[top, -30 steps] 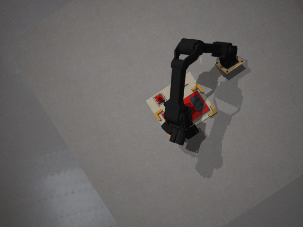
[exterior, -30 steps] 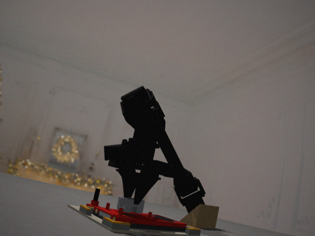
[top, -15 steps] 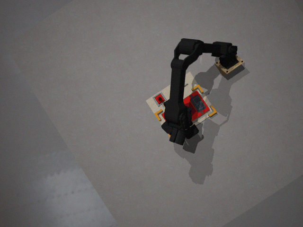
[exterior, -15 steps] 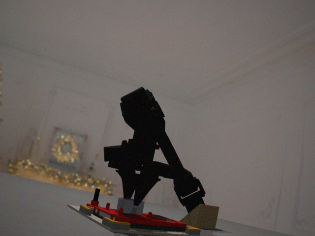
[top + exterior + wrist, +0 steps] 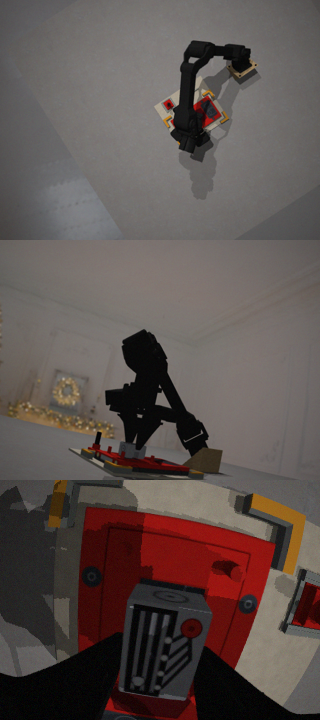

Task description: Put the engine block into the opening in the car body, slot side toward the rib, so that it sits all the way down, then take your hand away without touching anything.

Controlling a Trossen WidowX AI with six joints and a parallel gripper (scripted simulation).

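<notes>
The grey engine block lies 1 cm below my gripper tip.
</notes>
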